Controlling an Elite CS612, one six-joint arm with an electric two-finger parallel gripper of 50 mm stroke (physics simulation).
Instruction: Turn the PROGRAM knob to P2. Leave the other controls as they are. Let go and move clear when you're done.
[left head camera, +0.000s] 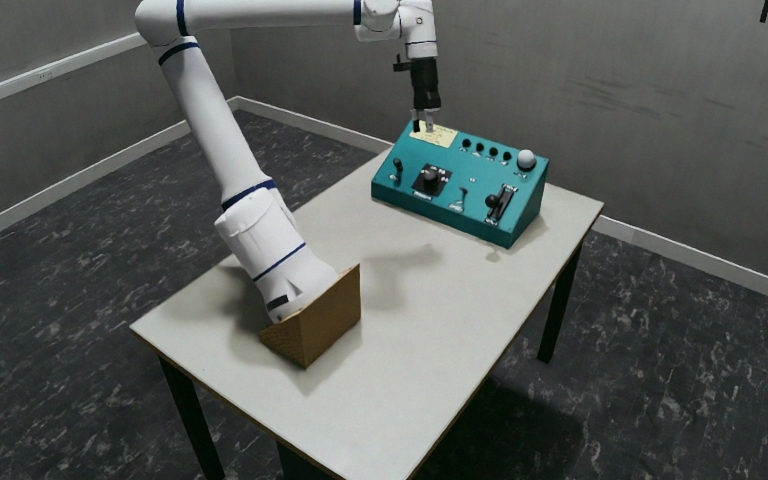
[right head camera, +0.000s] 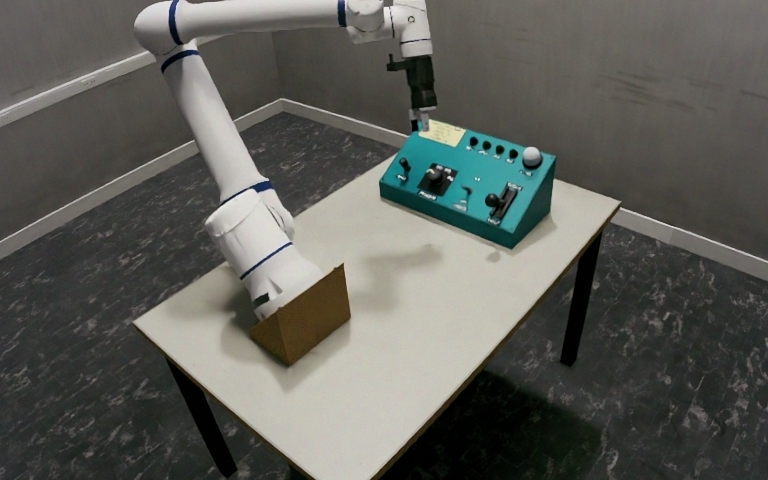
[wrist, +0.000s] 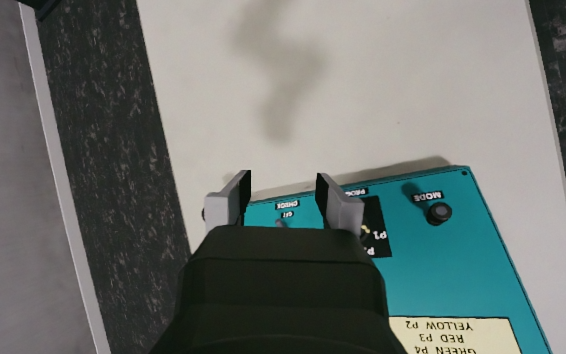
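Where they show: gripper, fingertip midpoint: (left head camera: 423, 132) (right head camera: 420, 131) (wrist: 283, 184); arm's base at its link origin: (left head camera: 306, 299) (right head camera: 292, 298).
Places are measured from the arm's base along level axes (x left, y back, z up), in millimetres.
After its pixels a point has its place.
The PROGRAM knob (left head camera: 430, 175) {x 14, y -634, z 22 mm} (right head camera: 434, 175) {x 15, y -631, z 21 mm} is round and black, on a black square plate (wrist: 381, 245) {x 55, y -682, z 12 mm} on the sloped teal console (left head camera: 492, 169) {x -148, y -736, z 46 mm} (right head camera: 498, 170) {x -153, y -728, z 42 mm} (wrist: 430, 280) {x 106, y -730, z 36 mm}. In the wrist view the knob is mostly hidden behind the right-hand finger; the P1 label and a pale mark show beside that finger. The pointer's exact setting cannot be read. My gripper (left head camera: 423, 127) {x -1, y -545, z 208 mm} (right head camera: 420, 126) {x -1, y -545, z 208 mm} (wrist: 283, 184) {x -1, y -545, z 208 mm} is open and empty. It hangs above the console's upper left part, near the yellow note (left head camera: 446, 137) {x 46, y -798, z 76 mm} (right head camera: 448, 135) {x 67, y -795, z 74 mm} (wrist: 450, 334) {x 108, y -784, z 67 mm}, apart from the knob.
The MODE switch (left head camera: 397, 164) {x 131, y -630, z 27 mm} (right head camera: 403, 164) {x 131, y -631, z 26 mm} (wrist: 440, 213) {x 137, y -640, z 36 mm} stands left of the knob in the head views. The CHECK toggle (left head camera: 463, 194) {x -100, y -638, z -11 mm} (right head camera: 467, 193) {x -98, y -639, z -11 mm} (wrist: 281, 223) {x -95, y -616, z 24 mm} and a black ball-ended lever (left head camera: 491, 200) {x -221, y -555, z 55 mm} (right head camera: 492, 200) {x -227, y -557, z 53 mm} stand right of it. A white dome (left head camera: 526, 159) {x -247, y -749, z 106 mm} (right head camera: 531, 156) {x -248, y -750, z 108 mm} and several dark lamps line the top.
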